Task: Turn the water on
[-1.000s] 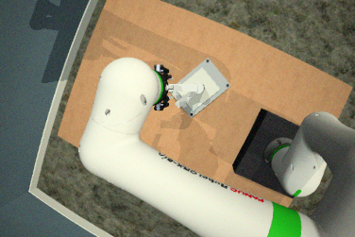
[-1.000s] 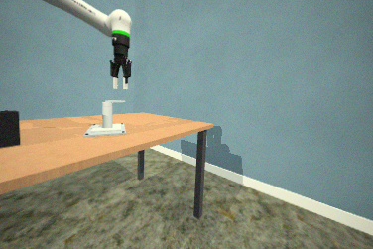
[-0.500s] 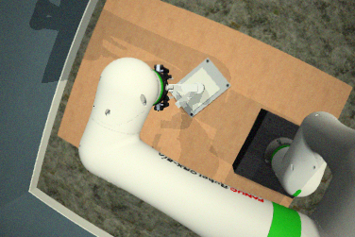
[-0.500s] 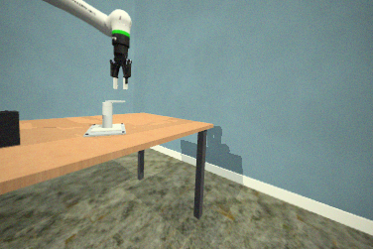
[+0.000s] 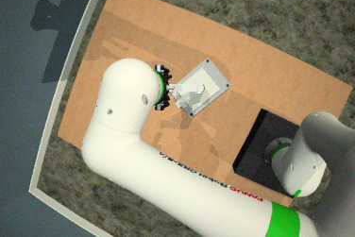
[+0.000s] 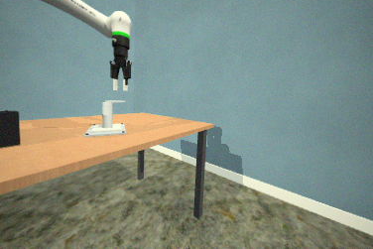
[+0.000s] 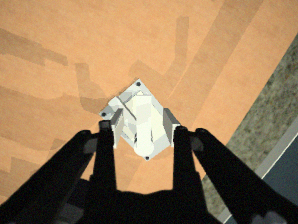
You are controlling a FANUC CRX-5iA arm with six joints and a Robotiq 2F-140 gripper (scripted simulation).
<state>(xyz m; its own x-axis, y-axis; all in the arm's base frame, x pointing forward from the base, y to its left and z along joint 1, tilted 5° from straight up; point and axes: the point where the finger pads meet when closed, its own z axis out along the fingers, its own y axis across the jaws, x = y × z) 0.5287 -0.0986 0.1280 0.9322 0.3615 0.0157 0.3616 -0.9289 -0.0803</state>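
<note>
Right now my hand is 3 cm past the lever, 1 cm to the left of it and 9 cm above it.
</note>
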